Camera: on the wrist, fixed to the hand. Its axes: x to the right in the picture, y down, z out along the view.
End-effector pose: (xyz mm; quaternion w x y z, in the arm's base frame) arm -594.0 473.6 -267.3 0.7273 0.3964 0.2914 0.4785
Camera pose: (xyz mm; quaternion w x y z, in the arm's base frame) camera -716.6 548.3 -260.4 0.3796 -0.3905 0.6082 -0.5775
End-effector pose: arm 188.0 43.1 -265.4 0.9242 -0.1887 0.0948 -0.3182
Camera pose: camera 215.7 52.8 -406.1 0.3066 -0.0202 -0.0814 0.9481
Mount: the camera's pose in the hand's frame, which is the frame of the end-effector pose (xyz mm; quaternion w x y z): 23.3 79.9 -117.2 0.0222 0.0248 0.2897 -0.9566
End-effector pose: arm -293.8 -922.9 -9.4 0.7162 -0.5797 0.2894 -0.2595
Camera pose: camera -358.5 -1003.6 -109.2 0.3018 0.1968 0.3470 0.8659
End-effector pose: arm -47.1 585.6 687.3 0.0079 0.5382 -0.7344 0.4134
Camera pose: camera -171.4 645.8 727.2 0.5950 0.5949 0.5111 0.1757
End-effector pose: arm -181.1 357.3 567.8 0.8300 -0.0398 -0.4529 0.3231
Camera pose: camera -121.1 460.2 487.3 0.4597 0.3593 0.2003 -0.7871
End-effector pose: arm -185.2 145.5 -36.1 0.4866 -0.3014 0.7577 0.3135
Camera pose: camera -318.4 101.6 -4.5 0.0987 -0.8102 -0.1227 -0.5646
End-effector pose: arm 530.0 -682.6 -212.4 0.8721 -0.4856 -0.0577 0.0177
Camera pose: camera 569.0 -737.4 -339.4 0.0650 0.0609 -0.2127 -0.9730
